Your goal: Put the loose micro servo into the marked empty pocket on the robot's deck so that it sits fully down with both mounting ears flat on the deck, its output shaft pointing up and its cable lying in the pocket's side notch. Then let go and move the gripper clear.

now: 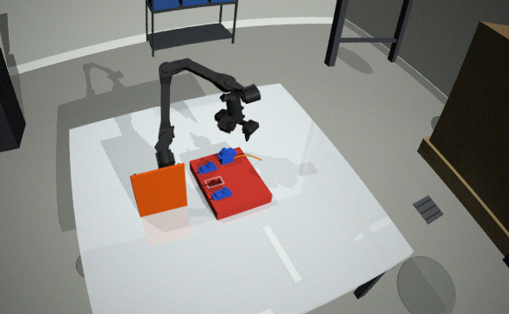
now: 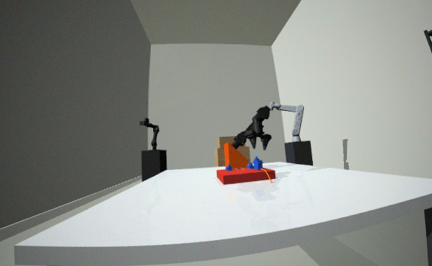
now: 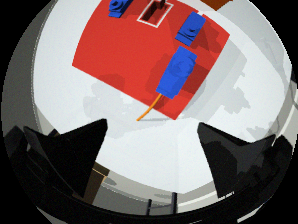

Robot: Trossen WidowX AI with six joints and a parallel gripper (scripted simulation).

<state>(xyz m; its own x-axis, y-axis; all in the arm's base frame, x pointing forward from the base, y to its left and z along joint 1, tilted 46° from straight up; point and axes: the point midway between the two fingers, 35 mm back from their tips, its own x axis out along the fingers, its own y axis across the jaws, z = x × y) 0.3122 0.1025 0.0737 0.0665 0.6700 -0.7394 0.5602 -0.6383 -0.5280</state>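
My gripper tip is 2 cm past the red deck, 9 cm to the left of it and 15 cm above it.
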